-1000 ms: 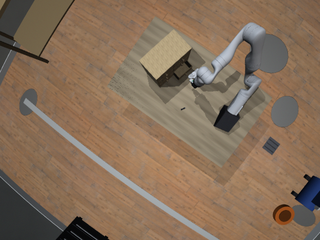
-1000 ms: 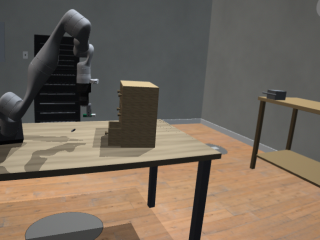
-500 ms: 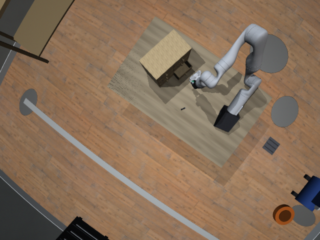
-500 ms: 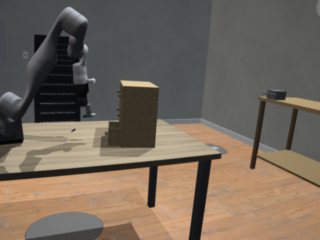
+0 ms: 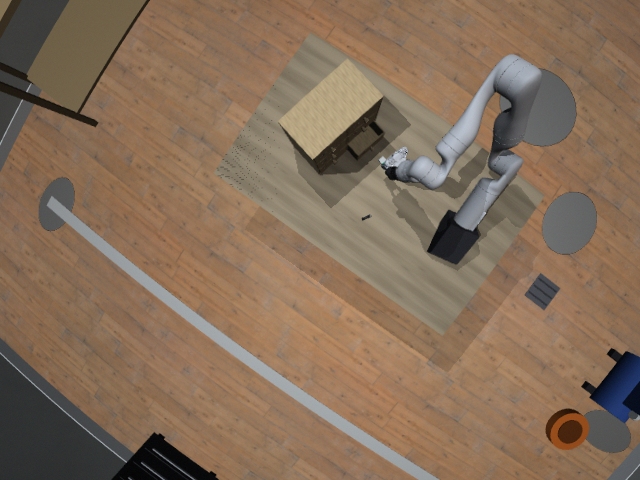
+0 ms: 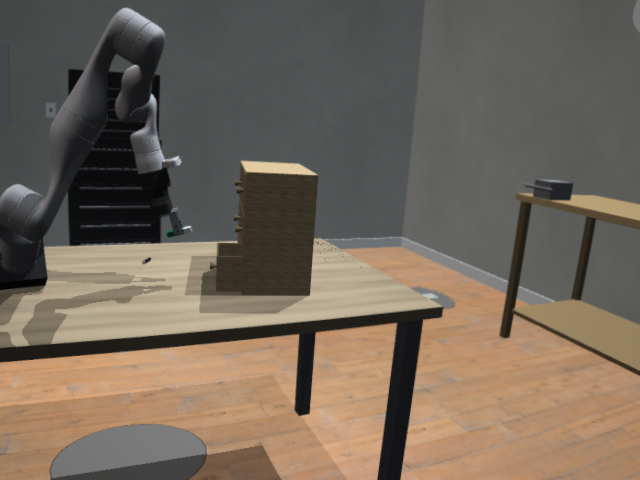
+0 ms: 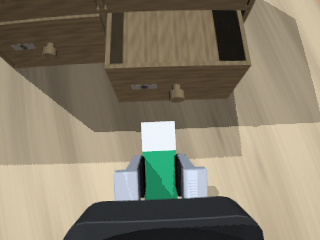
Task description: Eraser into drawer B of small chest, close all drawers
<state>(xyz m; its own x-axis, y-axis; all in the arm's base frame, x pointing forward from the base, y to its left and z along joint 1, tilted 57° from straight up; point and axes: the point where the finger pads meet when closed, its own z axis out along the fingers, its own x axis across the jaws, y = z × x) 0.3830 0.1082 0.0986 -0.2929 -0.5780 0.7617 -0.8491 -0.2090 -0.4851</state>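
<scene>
My hand is 10 mm short of the eraser and 10 mm above it. Round my hand: drawer 170 mm ahead, 80 mm to the right, 120 mm below; then dark object 50 mm behind, 210 mm to the left, 150 mm below.
</scene>
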